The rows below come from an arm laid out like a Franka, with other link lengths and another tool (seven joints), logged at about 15 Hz.
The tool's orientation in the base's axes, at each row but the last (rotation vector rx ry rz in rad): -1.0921, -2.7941, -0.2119; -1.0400, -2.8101, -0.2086; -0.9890, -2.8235, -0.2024; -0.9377, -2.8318, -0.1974; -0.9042, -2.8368, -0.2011; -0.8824, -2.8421, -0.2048; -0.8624, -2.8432, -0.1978; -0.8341, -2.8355, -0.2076; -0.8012, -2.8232, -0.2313; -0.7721, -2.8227, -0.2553; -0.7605, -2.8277, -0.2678
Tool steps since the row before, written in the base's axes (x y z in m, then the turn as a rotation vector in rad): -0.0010, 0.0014, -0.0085, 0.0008, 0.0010, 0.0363; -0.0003, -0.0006, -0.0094, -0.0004, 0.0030, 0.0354; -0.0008, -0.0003, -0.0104, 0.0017, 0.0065, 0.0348; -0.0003, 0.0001, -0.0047, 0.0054, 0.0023, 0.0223; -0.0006, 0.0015, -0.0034, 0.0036, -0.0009, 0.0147; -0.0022, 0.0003, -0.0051, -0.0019, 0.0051, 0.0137; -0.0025, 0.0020, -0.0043, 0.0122, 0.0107, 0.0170; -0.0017, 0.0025, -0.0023, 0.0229, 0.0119, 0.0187; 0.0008, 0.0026, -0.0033, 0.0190, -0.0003, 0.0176; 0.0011, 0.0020, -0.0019, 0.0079, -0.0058, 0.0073; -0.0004, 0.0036, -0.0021, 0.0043, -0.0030, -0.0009
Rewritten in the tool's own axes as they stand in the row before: 0.0002, -0.0004, 0.0087, 0.0064, 0.0042, -0.0355; -0.0018, -0.0014, 0.0091, 0.0085, 0.0049, -0.0342; -0.0014, -0.0016, 0.0102, 0.0089, 0.0089, -0.0332; -0.0006, -0.0005, 0.0047, 0.0012, 0.0068, -0.0220; 0.0007, 0.0006, 0.0037, -0.0006, 0.0025, -0.0149; 0.0010, -0.0014, 0.0053, 0.0070, 0.0042, -0.0123; 0.0023, -0.0001, 0.0048, -0.0009, 0.0170, -0.0162; 0.0022, 0.0010, 0.0029, -0.0088, 0.0240, -0.0190; -0.0001, 0.0023, 0.0036, -0.0119, 0.0115, -0.0199; -0.0004, 0.0021, 0.0021, -0.0077, 0.0000, -0.0095; 0.0015, 0.0026, 0.0029, -0.0053, -0.0005, -0.0004
